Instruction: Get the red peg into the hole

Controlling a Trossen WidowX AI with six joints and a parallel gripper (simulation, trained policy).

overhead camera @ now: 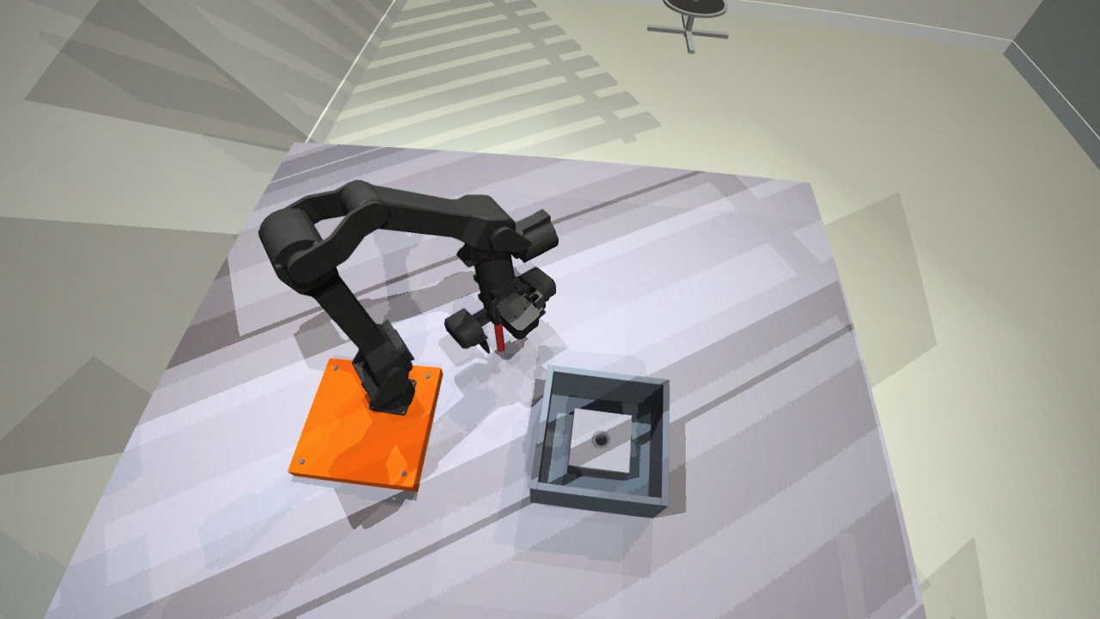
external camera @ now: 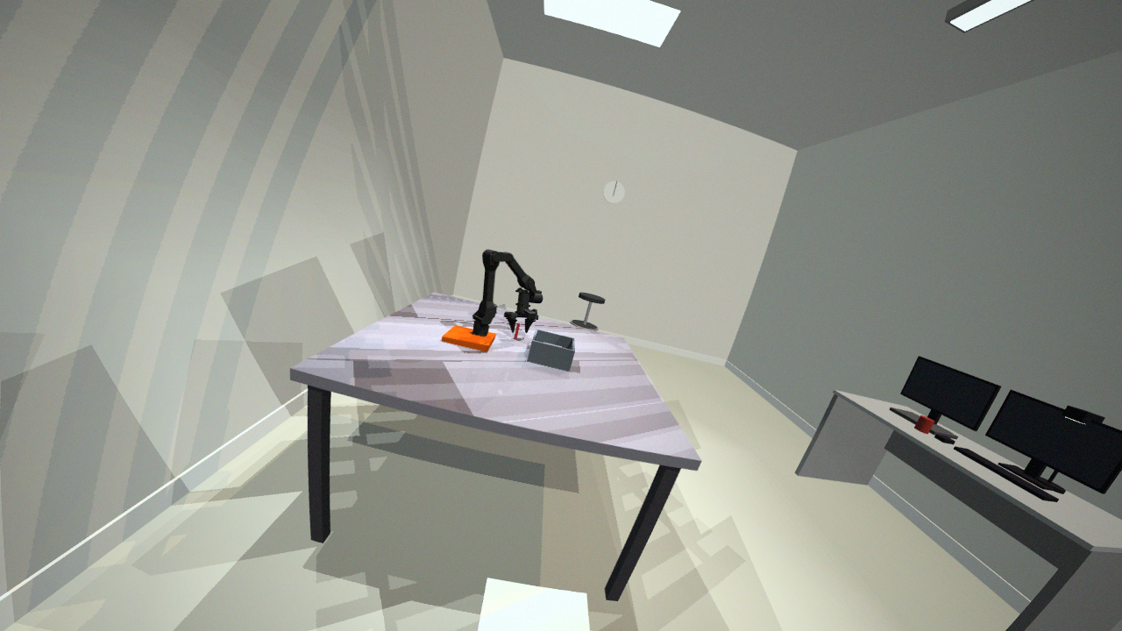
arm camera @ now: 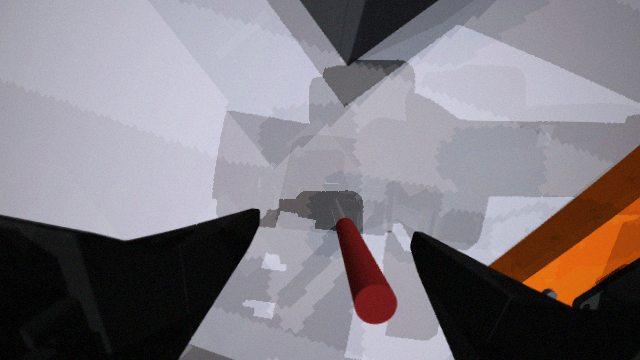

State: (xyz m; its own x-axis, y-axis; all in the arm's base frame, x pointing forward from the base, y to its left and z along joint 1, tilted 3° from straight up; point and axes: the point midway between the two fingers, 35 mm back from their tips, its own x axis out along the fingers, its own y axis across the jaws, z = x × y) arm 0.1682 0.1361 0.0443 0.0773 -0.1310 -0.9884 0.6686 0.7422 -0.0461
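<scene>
Now: gripper tip 10 mm past the red peg. Round my gripper tip: grey box: 180 mm ahead, 160 mm to the right, 10 mm below; then plate: 180 mm ahead, 160 mm to the right, 10 mm above.
</scene>
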